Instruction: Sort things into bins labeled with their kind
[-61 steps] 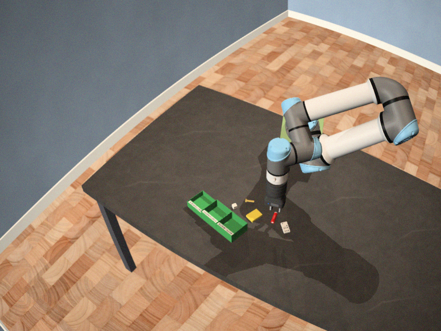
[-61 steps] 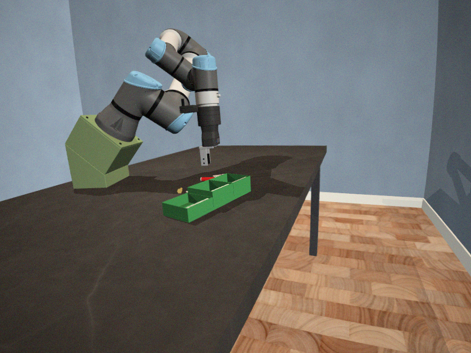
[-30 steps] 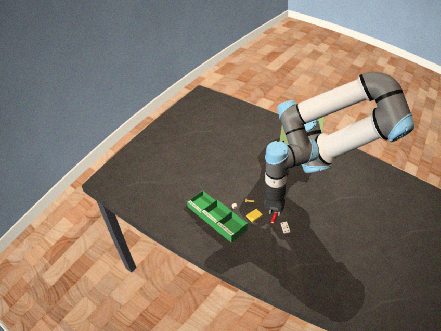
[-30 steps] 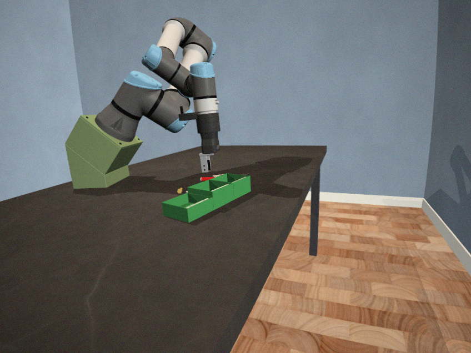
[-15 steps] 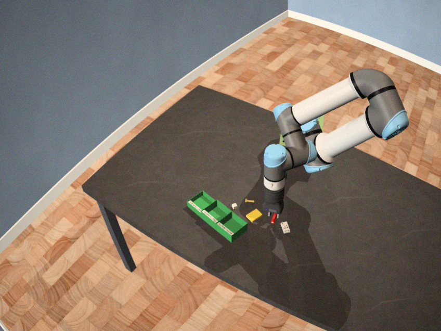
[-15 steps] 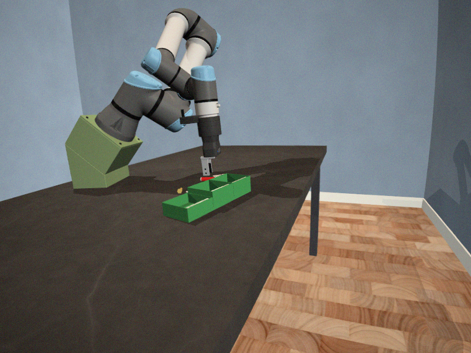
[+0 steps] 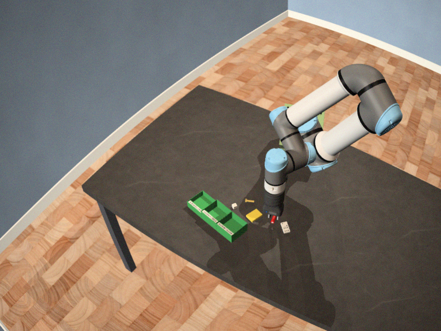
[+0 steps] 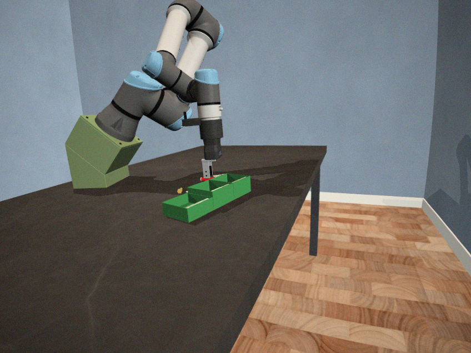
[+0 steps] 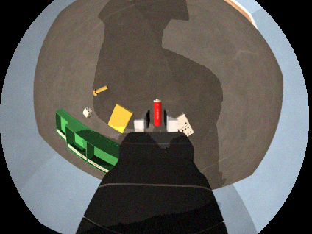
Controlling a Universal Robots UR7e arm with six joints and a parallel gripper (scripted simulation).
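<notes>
Right now the red battery is 30 mm below my hand. From my hand the other things lie so: white domino 60 mm to the left, 30 mm below, 10 mm ahead; then flat yellow block 70 mm to the right, 40 mm ahead, 30 mm below; then brass bolt 140 mm to the right, 30 mm below, 10 mm behind.
</notes>
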